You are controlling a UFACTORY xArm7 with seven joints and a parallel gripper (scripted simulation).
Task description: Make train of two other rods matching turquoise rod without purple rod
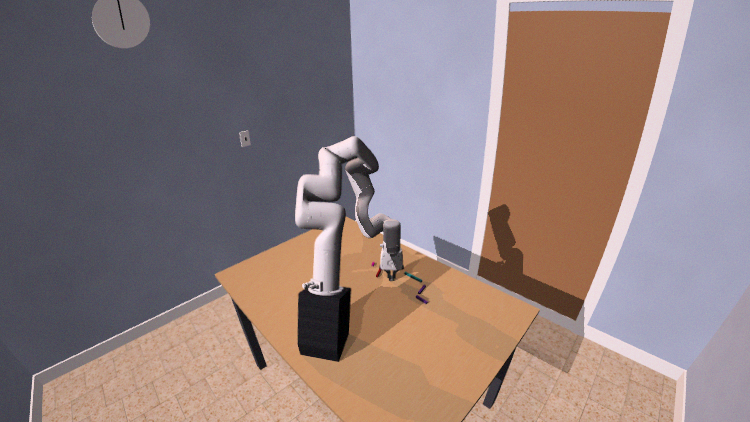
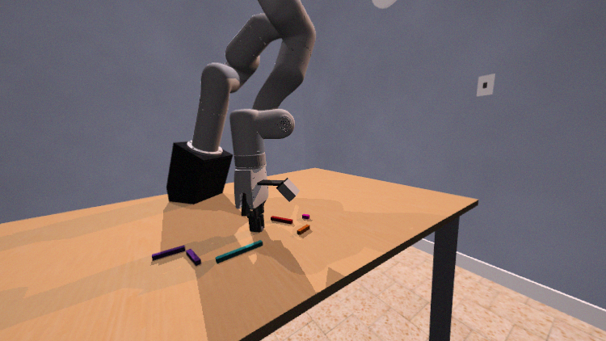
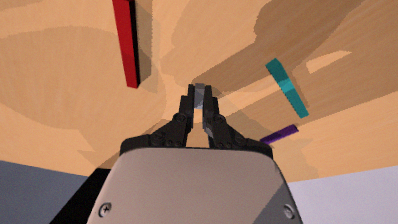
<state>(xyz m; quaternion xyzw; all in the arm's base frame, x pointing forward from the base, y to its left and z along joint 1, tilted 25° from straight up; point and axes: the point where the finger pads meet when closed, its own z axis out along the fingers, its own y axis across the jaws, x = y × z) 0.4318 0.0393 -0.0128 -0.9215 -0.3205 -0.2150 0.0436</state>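
The red rod is 80 mm to the left of my hand, 20 mm below it and 10 mm behind it. Round my hand: orange rod (90 mm to the left, 80 mm ahead, 20 mm below); turquoise rod (80 mm ahead, 70 mm to the right, 20 mm below); grey rod (20 mm below).
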